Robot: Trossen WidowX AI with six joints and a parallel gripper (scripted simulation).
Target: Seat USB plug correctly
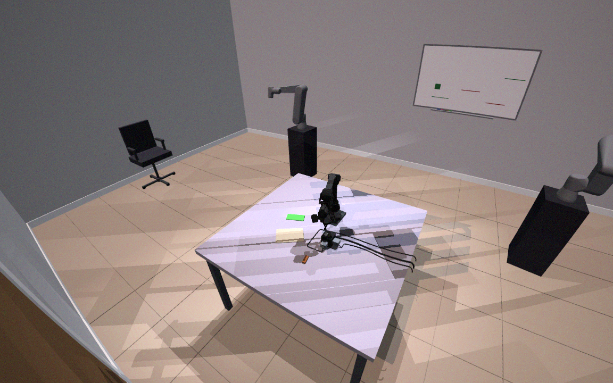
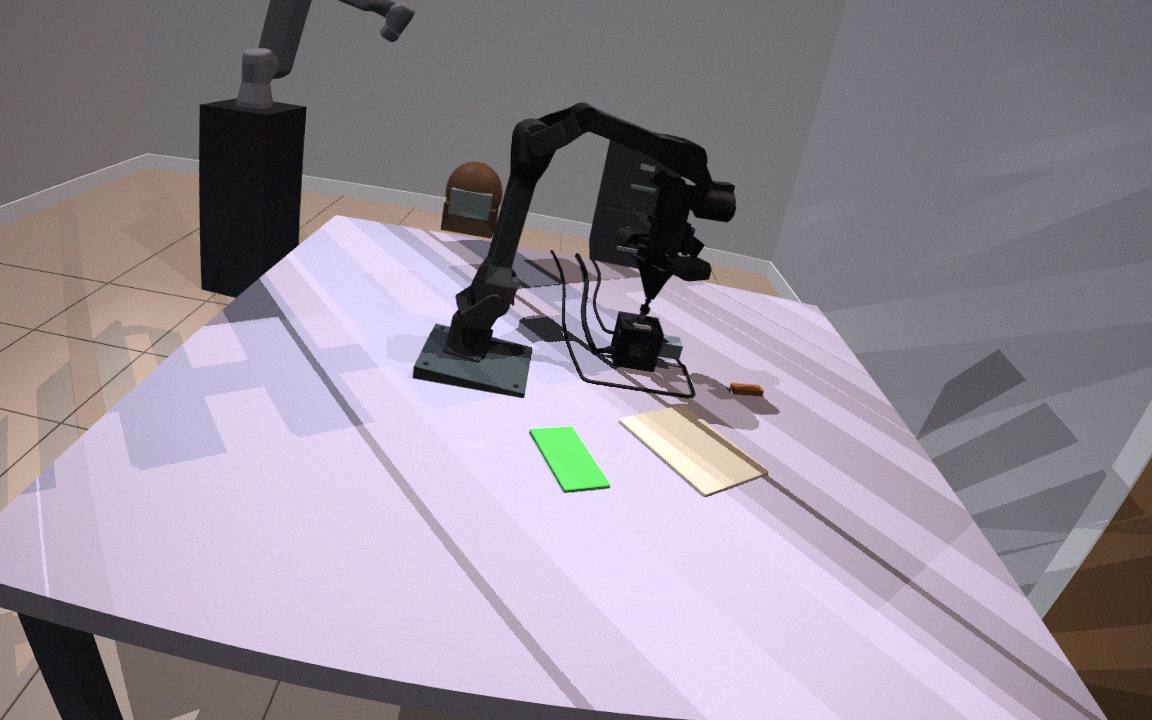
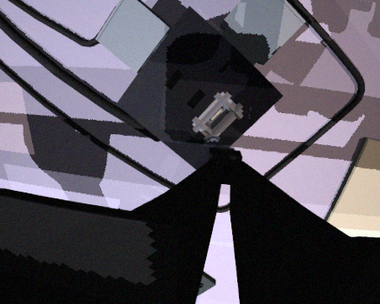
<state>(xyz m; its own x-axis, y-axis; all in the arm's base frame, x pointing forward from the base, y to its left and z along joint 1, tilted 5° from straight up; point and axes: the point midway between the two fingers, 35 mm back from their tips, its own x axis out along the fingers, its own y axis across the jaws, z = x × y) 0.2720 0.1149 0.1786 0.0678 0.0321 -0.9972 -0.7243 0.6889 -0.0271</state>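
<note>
Now: the USB plug 10 mm below my gripper tip. The rest, counted from my gripper tip: beige card (110 mm ahead, 240 mm to the right, 130 mm below); small orange block (220 mm ahead, 130 mm below); USB socket (10 mm to the left, 60 mm below).
</note>
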